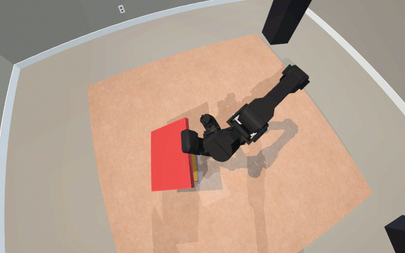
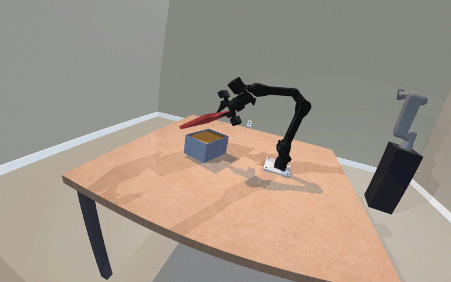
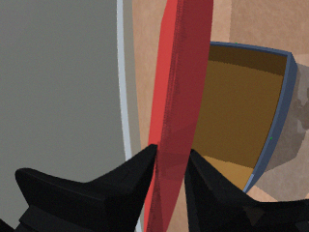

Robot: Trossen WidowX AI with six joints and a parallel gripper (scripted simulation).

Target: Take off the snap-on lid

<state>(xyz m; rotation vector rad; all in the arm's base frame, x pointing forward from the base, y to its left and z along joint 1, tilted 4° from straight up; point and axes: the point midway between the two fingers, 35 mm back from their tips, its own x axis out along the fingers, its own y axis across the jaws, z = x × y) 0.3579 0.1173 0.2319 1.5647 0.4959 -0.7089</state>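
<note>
Right now the red lid is 70 mm ahead of my gripper tip, 10 mm to the right of it and 40 mm below it. The rest, counted from my gripper tip: blue-grey storage box: 40 mm ahead, 180 mm below.
</note>
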